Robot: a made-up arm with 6 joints. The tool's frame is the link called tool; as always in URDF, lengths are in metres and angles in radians. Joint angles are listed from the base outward.
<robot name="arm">
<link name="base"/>
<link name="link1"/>
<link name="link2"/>
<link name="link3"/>
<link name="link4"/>
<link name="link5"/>
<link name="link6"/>
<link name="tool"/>
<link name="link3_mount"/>
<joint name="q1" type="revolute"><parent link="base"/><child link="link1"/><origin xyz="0 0 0.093" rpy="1.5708 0 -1.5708"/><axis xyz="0 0 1"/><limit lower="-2.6" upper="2.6"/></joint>
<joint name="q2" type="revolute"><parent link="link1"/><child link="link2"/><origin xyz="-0.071 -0.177 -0.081" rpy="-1.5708 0 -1.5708"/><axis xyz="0 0 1"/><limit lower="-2.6" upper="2.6"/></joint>
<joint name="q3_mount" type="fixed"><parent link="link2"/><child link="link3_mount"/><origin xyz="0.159 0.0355 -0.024"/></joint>
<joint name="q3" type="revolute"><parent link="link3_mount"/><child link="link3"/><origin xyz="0.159 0.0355 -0.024" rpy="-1.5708 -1.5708 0"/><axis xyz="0 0 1"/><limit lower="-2.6" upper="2.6"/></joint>
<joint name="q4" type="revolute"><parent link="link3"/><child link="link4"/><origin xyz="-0.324 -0.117 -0.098" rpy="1.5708 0 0"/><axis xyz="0 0 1"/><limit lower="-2.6" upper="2.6"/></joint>
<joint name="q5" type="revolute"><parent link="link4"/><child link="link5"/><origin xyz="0.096 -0.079 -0.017" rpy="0 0 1.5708"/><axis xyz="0 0 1"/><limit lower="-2.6" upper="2.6"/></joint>
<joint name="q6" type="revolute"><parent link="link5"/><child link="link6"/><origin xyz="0.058 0.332 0.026" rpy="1.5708 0 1.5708"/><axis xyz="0 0 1"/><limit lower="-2.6" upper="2.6"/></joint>
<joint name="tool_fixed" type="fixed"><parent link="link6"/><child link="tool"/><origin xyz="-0.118 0.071 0.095" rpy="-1.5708 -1.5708 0"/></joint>
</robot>
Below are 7 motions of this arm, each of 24 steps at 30 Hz.
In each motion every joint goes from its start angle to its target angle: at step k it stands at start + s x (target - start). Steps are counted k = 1, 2, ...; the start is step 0. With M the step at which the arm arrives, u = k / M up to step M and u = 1 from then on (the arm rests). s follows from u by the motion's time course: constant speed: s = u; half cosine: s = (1 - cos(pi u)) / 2; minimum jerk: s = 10 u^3 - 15 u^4 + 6 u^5.
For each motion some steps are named. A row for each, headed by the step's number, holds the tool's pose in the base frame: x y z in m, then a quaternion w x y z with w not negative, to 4 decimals.
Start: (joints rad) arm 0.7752 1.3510 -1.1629 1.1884 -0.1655 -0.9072
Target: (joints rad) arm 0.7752 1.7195 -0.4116 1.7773 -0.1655 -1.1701
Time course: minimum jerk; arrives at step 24
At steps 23, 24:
23: 0.3587 0.1363 -0.6182 0.2063 0.8114 0.4785 -0.2648
24: 0.3585 0.1362 -0.6182 0.2065 0.8112 0.4786 -0.2649

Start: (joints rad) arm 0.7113 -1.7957 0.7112 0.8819 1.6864 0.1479
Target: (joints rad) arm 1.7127 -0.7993 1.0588 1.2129 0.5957 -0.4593
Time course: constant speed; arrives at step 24
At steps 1, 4, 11, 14, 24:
1: 0.0249 0.1202 0.0929 0.6507 0.5807 0.2052 0.4442
4: 0.0133 0.1146 0.0750 0.7255 0.4687 0.2153 0.4555
11: -0.0107 0.0912 0.0429 0.8323 0.1848 0.2187 0.4746
14: -0.0197 0.0787 0.0345 0.8485 0.0612 0.2124 0.4808
24: -0.0470 0.0405 0.0295 0.7891 -0.3145 0.1673 0.5005

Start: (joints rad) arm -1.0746 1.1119 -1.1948 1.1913 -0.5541 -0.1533
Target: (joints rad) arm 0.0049 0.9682 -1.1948 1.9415 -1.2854 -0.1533
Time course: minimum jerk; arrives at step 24
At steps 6, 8, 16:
6: 0.7152 0.6705 0.2346 0.9331 -0.2433 -0.1892 -0.1851
8: 0.7189 0.6879 0.1547 0.9198 -0.2964 -0.1964 -0.1662
16: 0.7410 0.6185 -0.3023 0.7938 -0.5678 -0.2087 -0.0626

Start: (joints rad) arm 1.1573 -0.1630 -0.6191 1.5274 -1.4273 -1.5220
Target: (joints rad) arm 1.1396 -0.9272 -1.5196 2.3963 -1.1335 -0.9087
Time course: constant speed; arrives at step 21
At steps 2, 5, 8, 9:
2: 0.0873 -0.3695 -0.9288 0.0799 0.9763 -0.1229 -0.1592
5: -0.0577 -0.4323 -0.9290 0.0826 0.9405 -0.2011 -0.2610
8: -0.2085 -0.4714 -0.8998 0.0808 0.8861 -0.2896 -0.3528
9: -0.2585 -0.4787 -0.8839 0.0796 0.8637 -0.3207 -0.3804

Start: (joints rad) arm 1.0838 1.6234 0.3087 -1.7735 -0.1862 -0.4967
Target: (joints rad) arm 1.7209 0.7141 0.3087 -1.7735 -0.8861 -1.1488
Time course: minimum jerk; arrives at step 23
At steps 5, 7, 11, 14, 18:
5: 0.1127 -0.0081 -0.1365 0.7922 0.0843 -0.4225 -0.4322
7: 0.1188 -0.0408 -0.1262 0.7789 0.0308 -0.3946 -0.4865
11: 0.1238 -0.1381 -0.0808 0.6924 -0.1087 -0.3148 -0.6401
14: 0.1083 -0.2108 -0.0273 0.5790 -0.1862 -0.2564 -0.7512
18: 0.0728 -0.2662 0.0353 0.4469 -0.2194 -0.2081 -0.8419

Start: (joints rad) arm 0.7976 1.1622 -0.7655 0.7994 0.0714 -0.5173
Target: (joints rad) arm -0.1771 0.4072 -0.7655 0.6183 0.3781 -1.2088
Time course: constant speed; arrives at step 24
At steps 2, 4, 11, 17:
2: 0.4492 0.1540 -0.7141 0.3402 -0.8757 -0.2903 0.1819
4: 0.4222 0.2039 -0.7270 0.3594 -0.8734 -0.2744 0.1810
11: 0.3097 0.4057 -0.7307 0.4234 -0.8533 -0.2301 0.1994
17: 0.1944 0.5942 -0.6674 0.4730 -0.8216 -0.2137 0.2357

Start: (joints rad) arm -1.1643 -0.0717 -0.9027 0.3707 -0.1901 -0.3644
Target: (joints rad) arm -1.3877 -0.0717 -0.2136 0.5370 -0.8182 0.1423
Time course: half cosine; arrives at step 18
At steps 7, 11, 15, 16, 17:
7: 0.1376 0.7661 0.4607 0.9824 0.1812 0.0123 0.0445
11: 0.1858 0.6183 0.5127 0.9104 0.4095 0.0506 -0.0304
15: 0.2162 0.5148 0.5180 0.8158 0.5657 0.0858 -0.0848
16: 0.2201 0.5015 0.5167 0.8000 0.5859 0.0911 -0.0922
17: 0.2224 0.4935 0.5158 0.7900 0.5980 0.0944 -0.0967

